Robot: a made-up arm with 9 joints. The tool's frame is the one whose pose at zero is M. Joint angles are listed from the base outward.
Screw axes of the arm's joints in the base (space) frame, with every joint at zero. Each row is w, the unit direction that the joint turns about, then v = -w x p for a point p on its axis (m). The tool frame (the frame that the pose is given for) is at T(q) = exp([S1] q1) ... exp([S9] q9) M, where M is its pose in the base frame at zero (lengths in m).
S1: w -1 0 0 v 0.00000 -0.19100 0.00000
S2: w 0 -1 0 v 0.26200 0.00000 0.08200
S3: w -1 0 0 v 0.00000 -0.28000 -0.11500
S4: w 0 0 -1 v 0.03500 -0.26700 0.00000
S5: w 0 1 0 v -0.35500 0.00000 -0.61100
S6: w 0 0 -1 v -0.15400 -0.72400 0.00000
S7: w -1 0 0 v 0.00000 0.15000 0.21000
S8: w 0 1 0 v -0.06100 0.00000 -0.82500
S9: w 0 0 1 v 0.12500 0.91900 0.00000
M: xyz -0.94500 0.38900 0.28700 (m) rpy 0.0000 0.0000 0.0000 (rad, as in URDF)
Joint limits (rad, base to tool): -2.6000..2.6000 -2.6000..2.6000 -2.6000..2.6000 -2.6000..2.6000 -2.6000..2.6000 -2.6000..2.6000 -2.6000..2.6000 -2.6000..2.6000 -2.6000..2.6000
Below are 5 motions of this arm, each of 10 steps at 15 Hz.
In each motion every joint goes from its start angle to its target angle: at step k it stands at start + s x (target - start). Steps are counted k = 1, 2, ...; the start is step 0. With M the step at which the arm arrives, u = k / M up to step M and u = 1 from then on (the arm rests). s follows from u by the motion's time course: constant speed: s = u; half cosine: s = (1 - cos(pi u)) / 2; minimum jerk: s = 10 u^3 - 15 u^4 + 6 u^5.
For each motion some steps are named. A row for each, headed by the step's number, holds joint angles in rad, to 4 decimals.
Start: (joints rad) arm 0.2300 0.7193 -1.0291 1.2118 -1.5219 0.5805 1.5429 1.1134 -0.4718
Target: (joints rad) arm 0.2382 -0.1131 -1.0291 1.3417 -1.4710 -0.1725 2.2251 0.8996 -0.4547
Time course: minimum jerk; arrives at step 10
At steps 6, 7, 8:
6: 0.2356 0.1511 -1.0291 1.3005 -1.4872 0.0665 2.0085 0.9675 -0.4601
7: 0.2369 0.0226 -1.0291 1.3205 -1.4793 -0.0497 2.1138 0.9345 -0.4575
8: 0.2377 -0.0649 -1.0291 1.3342 -1.4739 -0.1289 2.1856 0.9120 -0.4557

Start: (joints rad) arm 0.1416 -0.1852 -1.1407 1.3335 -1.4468 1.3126 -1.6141 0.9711 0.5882
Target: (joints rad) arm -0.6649 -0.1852 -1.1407 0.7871 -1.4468 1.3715 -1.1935 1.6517 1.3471
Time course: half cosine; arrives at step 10
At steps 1, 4, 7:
1: 0.1219 -0.1852 -1.1407 1.3201 -1.4468 1.3140 -1.6038 0.9878 0.6068
4: -0.1370 -0.1852 -1.1407 1.1447 -1.4468 1.3329 -1.4688 1.2062 0.8504
7: -0.4987 -0.1852 -1.1407 0.8997 -1.4468 1.3594 -1.2802 1.5114 1.1907

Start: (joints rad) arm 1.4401 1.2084 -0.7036 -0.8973 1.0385 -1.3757 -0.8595 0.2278 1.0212
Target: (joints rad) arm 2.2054 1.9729 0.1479 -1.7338 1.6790 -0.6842 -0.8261 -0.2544 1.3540
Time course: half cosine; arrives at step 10
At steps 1, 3, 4, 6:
1: 1.4588 1.2271 -0.6828 -0.9178 1.0542 -1.3588 -0.8587 0.2160 1.0293
3: 1.5978 1.3660 -0.5281 -1.0697 1.1705 -1.2332 -0.8526 0.1284 1.0898
4: 1.7045 1.4725 -0.4094 -1.1863 1.2598 -1.1368 -0.8480 0.0612 1.1362
6: 1.9410 1.7088 -0.1463 -1.4448 1.4577 -0.9231 -0.8376 -0.0878 1.2390

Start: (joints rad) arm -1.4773 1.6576 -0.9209 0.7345 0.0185 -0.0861 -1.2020 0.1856 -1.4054
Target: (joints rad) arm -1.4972 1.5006 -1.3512 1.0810 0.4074 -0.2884 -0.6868 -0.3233 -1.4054
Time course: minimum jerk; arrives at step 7
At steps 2, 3, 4, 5, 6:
2: -1.4802 1.6349 -0.9832 0.7846 0.0748 -0.1154 -1.1274 0.1120 -1.4054
3: -1.4846 1.5998 -1.0792 0.8620 0.1616 -0.1605 -1.0125 -0.0016 -1.4054
4: -1.4899 1.5584 -1.1929 0.9535 0.2643 -0.2140 -0.8763 -0.1361 -1.4054
5: -1.4943 1.5233 -1.2889 1.0309 0.3511 -0.2591 -0.7614 -0.2497 -1.4054
6: -1.4967 1.5043 -1.3412 1.0729 0.3984 -0.2837 -0.6988 -0.3115 -1.4054

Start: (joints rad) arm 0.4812 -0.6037 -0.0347 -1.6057 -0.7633 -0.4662 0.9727 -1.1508 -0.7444
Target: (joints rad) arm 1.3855 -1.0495 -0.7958 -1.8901 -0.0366 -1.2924 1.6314 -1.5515 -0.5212
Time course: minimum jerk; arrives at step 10
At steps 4, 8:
4: 0.7683 -0.7452 -0.2763 -1.6960 -0.5326 -0.7285 1.1818 -1.2780 -0.6735
8: 1.3331 -1.0237 -0.7517 -1.8736 -0.0787 -1.2445 1.5932 -1.5283 -0.5341

